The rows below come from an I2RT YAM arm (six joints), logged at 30 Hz.
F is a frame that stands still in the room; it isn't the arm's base.
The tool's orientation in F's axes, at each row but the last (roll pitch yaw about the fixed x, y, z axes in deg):
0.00, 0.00, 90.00
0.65, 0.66, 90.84
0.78, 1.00, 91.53
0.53, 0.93, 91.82
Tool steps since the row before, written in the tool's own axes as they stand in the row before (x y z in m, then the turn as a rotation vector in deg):
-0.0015, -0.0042, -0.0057, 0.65, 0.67, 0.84
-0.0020, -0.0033, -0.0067, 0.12, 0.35, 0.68
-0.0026, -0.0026, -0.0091, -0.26, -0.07, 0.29
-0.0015, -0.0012, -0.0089, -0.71, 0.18, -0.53
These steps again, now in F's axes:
0.0042, -0.0015, -0.0057, -0.67, 0.65, 0.84
0.0033, -0.0020, -0.0067, -0.34, 0.12, 0.68
0.0025, -0.0027, -0.0091, 0.08, -0.25, 0.29
0.0012, -0.0016, -0.0089, -0.16, -0.72, -0.52

